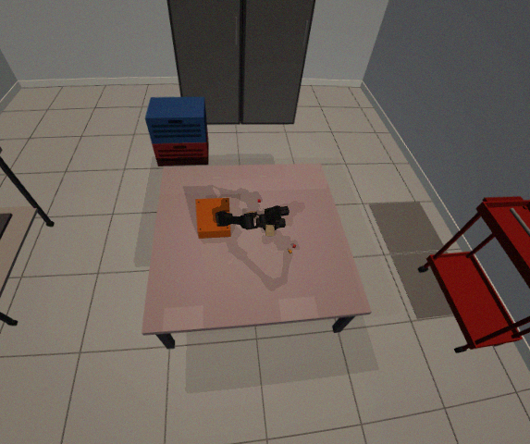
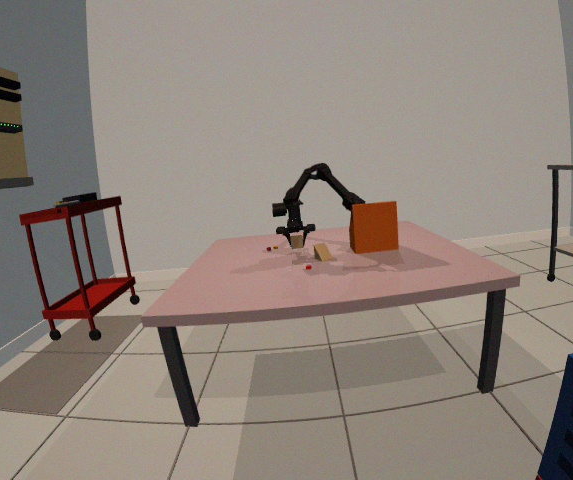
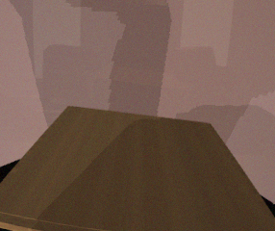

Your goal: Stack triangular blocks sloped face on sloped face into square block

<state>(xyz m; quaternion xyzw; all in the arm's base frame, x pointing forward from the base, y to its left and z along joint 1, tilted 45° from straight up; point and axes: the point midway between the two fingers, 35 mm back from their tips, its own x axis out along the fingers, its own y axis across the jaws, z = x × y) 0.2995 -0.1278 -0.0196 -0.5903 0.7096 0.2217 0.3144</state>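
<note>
Right now the tan triangular block is 1 cm above my gripper tip. The rest, counted from my gripper tip: orange cube (10 cm ahead, 17 cm to the right, 3 cm below).
</note>
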